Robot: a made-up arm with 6 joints. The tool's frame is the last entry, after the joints.
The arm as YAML. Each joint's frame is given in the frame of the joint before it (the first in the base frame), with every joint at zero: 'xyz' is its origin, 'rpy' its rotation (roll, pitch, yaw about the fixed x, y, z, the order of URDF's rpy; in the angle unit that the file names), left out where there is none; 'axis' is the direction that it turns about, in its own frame. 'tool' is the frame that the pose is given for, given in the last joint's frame.
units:
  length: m
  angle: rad
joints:
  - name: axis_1
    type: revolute
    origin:
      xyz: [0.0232, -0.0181, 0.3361]
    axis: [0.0, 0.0, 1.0]
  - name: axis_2
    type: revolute
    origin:
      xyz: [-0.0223, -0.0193, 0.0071]
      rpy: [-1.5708, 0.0, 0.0]
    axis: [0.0, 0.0, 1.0]
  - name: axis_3
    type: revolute
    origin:
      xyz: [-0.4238, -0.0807, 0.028]
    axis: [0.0, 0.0, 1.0]
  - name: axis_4
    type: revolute
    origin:
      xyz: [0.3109, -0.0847, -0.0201]
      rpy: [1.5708, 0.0, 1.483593]
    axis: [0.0, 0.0, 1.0]
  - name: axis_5
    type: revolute
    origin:
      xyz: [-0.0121, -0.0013, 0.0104]
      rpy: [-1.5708, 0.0, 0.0]
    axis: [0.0, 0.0, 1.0]
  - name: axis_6
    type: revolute
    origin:
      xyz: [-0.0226, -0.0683, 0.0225]
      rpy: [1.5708, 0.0, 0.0]
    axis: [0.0, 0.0, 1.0]
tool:
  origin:
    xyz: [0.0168, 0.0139, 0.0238]
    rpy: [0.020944, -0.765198, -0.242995]
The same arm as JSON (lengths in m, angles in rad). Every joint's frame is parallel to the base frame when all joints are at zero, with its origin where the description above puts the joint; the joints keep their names.
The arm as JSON. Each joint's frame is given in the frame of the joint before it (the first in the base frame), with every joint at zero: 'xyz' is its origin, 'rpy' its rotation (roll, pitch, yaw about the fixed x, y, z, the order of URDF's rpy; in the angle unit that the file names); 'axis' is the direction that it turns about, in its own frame. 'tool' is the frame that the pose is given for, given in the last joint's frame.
{"units": {"length": "m", "angle": "rad"}, "joints": [
  {"name": "axis_1", "type": "revolute", "origin": {"xyz": [0.0232, -0.0181, 0.3361], "rpy": [0.0, 0.0, 0.0]}, "axis": "+z"},
  {"name": "axis_2", "type": "revolute", "origin": {"xyz": [-0.0223, -0.0193, 0.0071], "rpy": [0.0, 0.0, 0.0]}, "axis": "+y"},
  {"name": "axis_3", "type": "revolute", "origin": {"xyz": [-0.4238, 0.028, 0.0807], "rpy": [0.0, 0.0, 0.0]}, "axis": "+y"},
  {"name": "axis_4", "type": "revolute", "origin": {"xyz": [0.3109, -0.0201, 0.0847], "rpy": [0.0, 0.0, 0.0]}, "axis": [0.9962, 0.0, 0.0871]},
  {"name": "axis_5", "type": "revolute", "origin": {"xyz": [0.0093, -0.0013, 0.013], "rpy": [0.0, 0.0, 0.0]}, "axis": "+y"},
  {"name": "axis_6", "type": "revolute", "origin": {"xyz": [0.0661, 0.0225, 0.0285], "rpy": [0.0, 0.0, 0.0]}, "axis": [0.9962, 0.0, 0.0871]}
], "tool": {"origin": {"xyz": [0.0252, 0.0139, -0.0147], "rpy": [-0.2953, 0.6907, -0.2271]}}}

